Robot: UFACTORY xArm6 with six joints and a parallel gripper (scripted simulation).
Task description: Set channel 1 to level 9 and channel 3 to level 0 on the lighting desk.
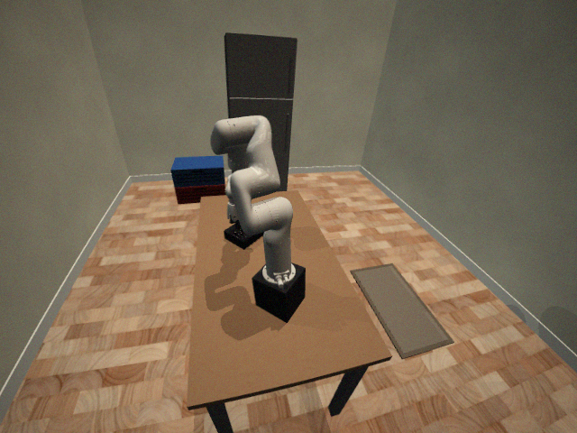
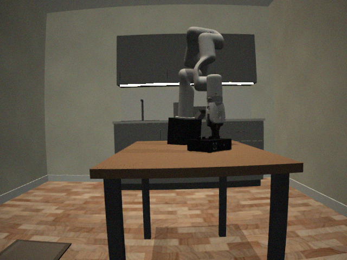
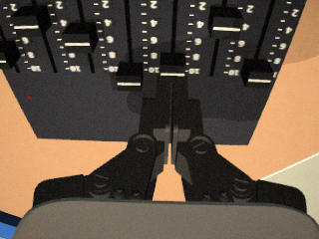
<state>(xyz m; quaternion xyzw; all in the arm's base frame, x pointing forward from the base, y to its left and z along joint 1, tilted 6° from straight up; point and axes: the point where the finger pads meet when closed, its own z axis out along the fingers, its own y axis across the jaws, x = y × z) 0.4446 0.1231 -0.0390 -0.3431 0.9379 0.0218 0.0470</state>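
The fader cap lies 4 cm behind my hand, 2 cm to the left of it and 1 cm below it.
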